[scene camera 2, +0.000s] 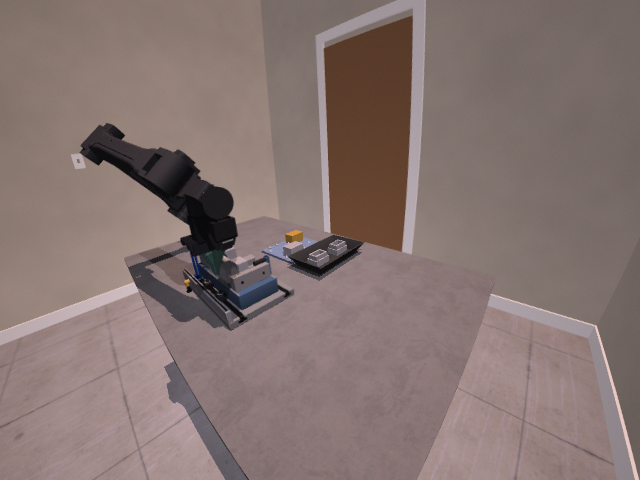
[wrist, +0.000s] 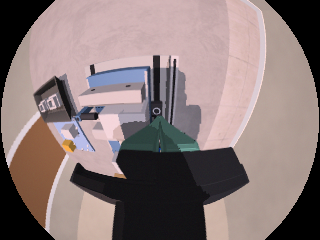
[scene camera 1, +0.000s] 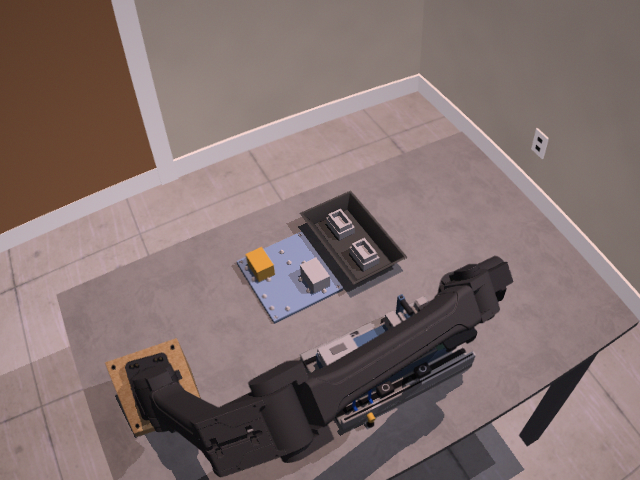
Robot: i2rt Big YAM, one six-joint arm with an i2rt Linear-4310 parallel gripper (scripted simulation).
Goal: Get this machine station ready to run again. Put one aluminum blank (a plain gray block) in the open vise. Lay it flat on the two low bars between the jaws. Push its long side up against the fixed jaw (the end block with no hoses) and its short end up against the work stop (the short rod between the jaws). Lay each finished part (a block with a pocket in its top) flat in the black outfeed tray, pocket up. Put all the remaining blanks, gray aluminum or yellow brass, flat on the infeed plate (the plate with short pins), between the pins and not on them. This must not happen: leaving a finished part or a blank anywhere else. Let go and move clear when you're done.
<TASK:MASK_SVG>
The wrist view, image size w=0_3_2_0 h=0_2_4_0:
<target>gripper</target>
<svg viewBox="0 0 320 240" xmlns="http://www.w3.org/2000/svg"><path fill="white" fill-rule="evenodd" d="M76 164L70 182L90 195L115 205L112 240L207 240L203 205L216 202L249 183L244 166L240 164L232 147L200 150L197 141L169 124L163 116L157 116L149 125L122 141L116 163L127 179L86 170L80 163Z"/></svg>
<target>gray aluminum blank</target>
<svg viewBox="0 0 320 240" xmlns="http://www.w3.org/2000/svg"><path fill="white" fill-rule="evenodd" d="M148 100L143 100L142 104L106 105L98 116L107 138L127 139L132 134L149 125Z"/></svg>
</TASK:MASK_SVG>
